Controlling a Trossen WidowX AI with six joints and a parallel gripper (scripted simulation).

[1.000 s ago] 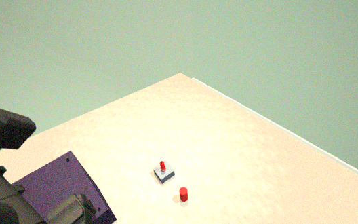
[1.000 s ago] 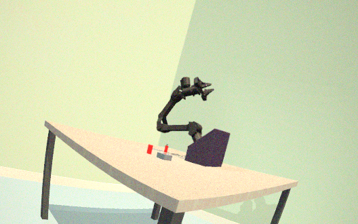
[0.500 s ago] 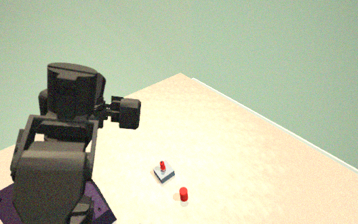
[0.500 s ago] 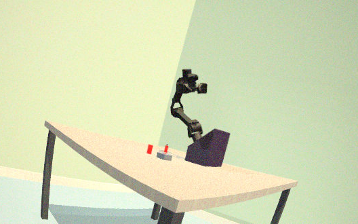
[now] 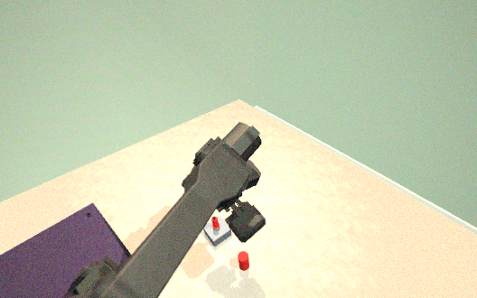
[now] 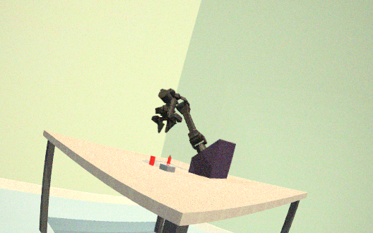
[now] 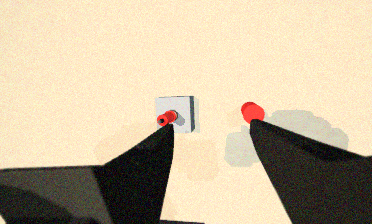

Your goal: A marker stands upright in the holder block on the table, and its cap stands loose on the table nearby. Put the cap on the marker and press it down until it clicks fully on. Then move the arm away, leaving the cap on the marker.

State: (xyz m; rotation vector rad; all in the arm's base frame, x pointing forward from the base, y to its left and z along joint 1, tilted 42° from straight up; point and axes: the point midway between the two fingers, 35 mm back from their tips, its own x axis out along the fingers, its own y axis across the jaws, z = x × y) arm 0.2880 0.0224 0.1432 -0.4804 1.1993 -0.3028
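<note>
Right now my gripper tip is 17 cm above the red cap, 4 cm to the left of it and 1 cm past it. The rest, counted from my gripper tip: holder block: 18 cm below, 8 cm to the left, 2 cm behind.
</note>
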